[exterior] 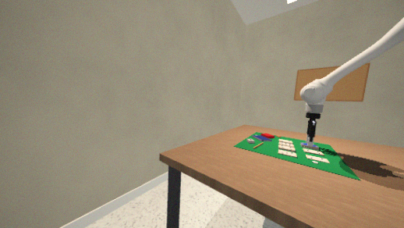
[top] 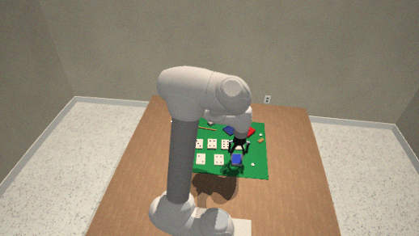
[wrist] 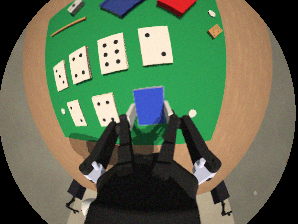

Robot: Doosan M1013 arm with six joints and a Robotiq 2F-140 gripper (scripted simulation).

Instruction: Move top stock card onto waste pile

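Now: hand 10 mm past the face-up card, 240 mm to the right of it and 40 mm above it. Round my hand: green mat 140 mm ahead, 90 mm to the left, 60 mm below; red block 280 mm ahead, 90 mm to the right, 40 mm below; pencil 280 mm ahead, 240 mm to the left, 40 mm below.
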